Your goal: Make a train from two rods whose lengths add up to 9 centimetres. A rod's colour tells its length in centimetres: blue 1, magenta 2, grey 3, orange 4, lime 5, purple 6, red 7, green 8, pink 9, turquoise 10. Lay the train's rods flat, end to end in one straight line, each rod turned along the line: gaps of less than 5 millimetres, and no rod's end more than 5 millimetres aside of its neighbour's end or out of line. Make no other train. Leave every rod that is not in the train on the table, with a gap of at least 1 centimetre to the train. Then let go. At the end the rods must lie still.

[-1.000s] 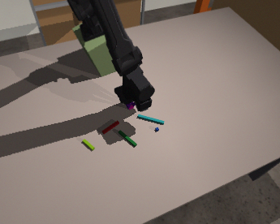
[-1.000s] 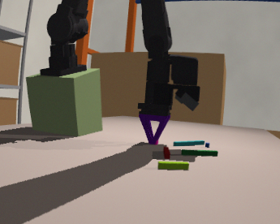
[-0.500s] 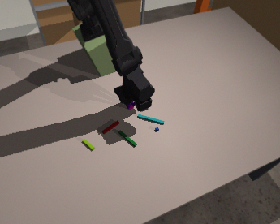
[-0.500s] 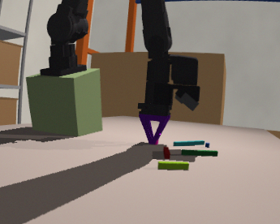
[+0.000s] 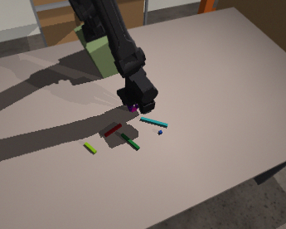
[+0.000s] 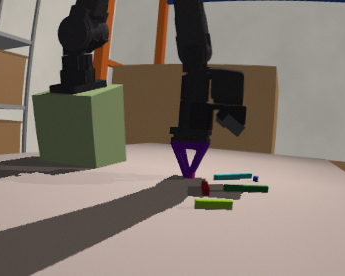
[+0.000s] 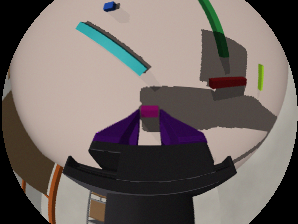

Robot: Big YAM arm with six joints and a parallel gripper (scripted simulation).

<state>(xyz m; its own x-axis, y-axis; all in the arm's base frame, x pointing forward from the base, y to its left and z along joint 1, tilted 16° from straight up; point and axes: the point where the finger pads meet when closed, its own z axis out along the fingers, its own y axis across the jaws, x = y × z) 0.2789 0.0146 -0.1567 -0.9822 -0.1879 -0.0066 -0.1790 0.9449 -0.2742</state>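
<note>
My hand is 10 mm short of the magenta rod. The rest, counted from my hand: red rod: 90 mm to the right, 70 mm ahead; turquoise rod: 80 mm ahead, 60 mm to the left; green rod: 130 mm ahead, 50 mm to the right.
</note>
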